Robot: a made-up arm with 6 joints.
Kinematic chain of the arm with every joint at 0, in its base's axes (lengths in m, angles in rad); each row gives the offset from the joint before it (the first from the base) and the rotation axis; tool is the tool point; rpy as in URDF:
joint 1: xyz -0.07 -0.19 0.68 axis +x
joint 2: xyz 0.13 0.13 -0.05 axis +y
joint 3: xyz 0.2 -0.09 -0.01 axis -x
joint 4: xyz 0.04 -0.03 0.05 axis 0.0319 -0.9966 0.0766
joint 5: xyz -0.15 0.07 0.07 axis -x
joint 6: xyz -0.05 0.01 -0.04 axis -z
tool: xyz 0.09 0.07 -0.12 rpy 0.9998 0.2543 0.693
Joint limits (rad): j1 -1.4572..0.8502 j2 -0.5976..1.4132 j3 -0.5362..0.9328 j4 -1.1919..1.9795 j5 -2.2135..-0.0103 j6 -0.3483..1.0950
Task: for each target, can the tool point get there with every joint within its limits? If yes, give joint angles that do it. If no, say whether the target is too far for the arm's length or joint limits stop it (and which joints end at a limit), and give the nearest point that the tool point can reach.
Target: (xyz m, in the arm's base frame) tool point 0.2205 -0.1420 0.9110
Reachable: yes | joints 0.5350 0.1397 -0.2015 0.0749 -1.9296 0.2026
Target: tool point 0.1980 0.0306 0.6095
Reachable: yes | joints -0.3717 -0.3338 0.1980 -0.4197 -0.6804 0.3030
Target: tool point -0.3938 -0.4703 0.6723
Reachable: no: joint limits stop it (at a limit: joint 1, joint 2, joint 3, joint 4, joint 6) | nearest point -0.1716 -0.4225 0.6122 | short by 0.235 m
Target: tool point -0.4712 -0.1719 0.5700
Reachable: no: joint limits stop it (at a limit: joint 2, joint 4, joint 6) | nearest point -0.1651 -0.1588 0.4901 | short by 0.317 m
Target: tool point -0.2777 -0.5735 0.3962
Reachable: no: joint limits stop it (at a limit: joint 2, joint 3, joint 4, joint 6) | nearest point -0.1291 -0.4867 0.4604 | short by 0.184 m
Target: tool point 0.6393 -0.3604 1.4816
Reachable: no: too far | nearest point 0.3489 -0.2383 1.0836 | short by 0.508 m
